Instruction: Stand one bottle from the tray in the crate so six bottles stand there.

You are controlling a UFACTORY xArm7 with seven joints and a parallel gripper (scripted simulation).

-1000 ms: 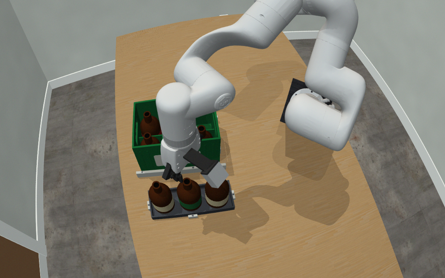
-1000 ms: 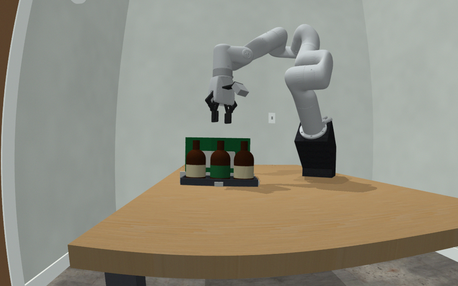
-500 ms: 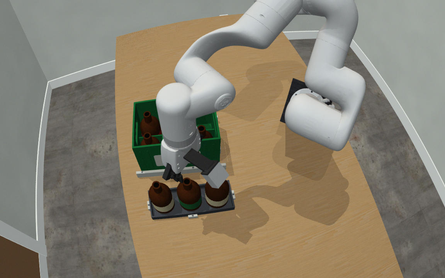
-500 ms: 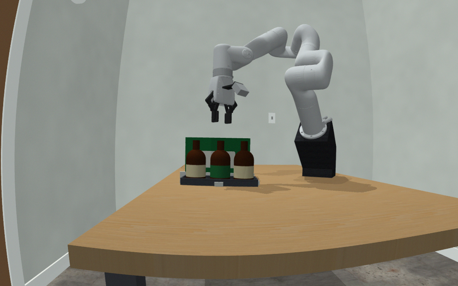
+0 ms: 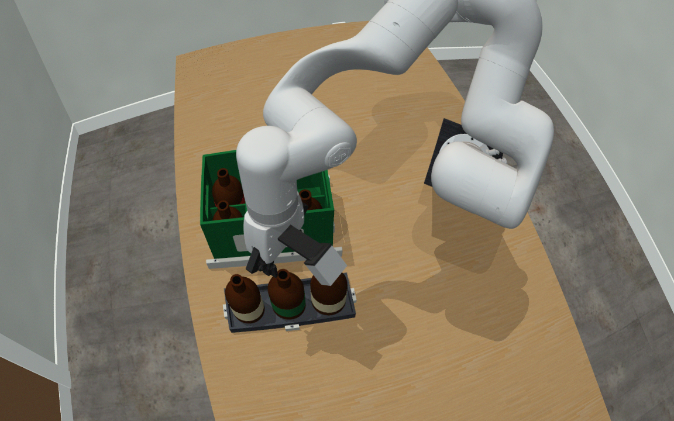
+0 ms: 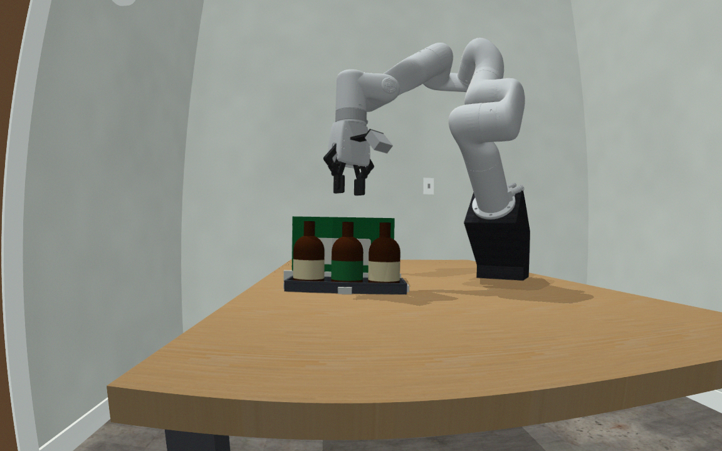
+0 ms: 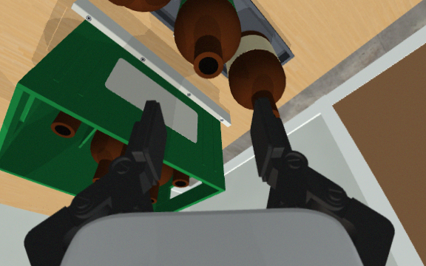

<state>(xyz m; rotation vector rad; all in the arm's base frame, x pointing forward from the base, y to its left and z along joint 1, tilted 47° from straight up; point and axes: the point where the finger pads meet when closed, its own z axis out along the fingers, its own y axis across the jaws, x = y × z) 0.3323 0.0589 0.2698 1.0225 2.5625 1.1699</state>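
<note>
Now: hand 160 mm above the green-label bottle. Round my hand: dark tray (230 mm below); green crate (50 mm ahead, 210 mm to the right, 160 mm below).
</note>
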